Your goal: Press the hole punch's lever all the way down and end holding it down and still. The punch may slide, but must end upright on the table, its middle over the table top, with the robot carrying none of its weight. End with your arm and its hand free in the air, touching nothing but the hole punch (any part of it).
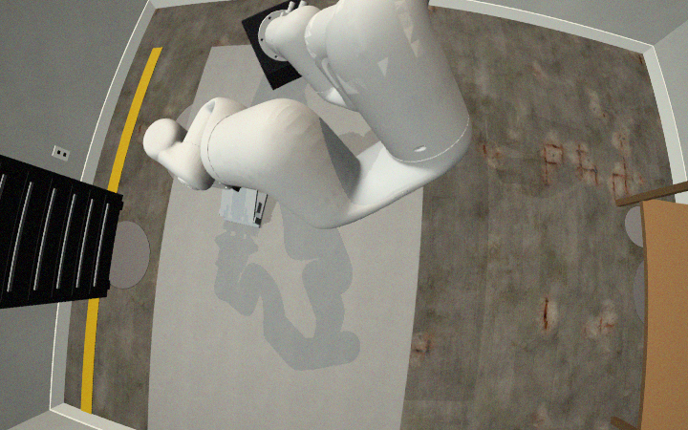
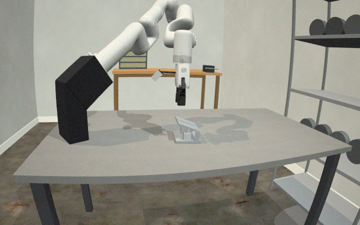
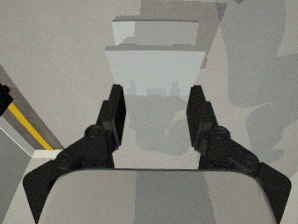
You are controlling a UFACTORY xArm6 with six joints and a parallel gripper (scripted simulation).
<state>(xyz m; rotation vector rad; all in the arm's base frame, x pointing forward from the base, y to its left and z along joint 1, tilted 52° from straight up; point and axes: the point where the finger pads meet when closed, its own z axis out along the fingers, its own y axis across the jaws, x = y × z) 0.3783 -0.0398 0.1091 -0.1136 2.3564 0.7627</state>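
The hole punch lever is 3 cm ahead of my hand, 1 cm to the left of it and 11 cm below it. Also, from my hand: hole punch 4 cm ahead, 1 cm to the left, 13 cm below.
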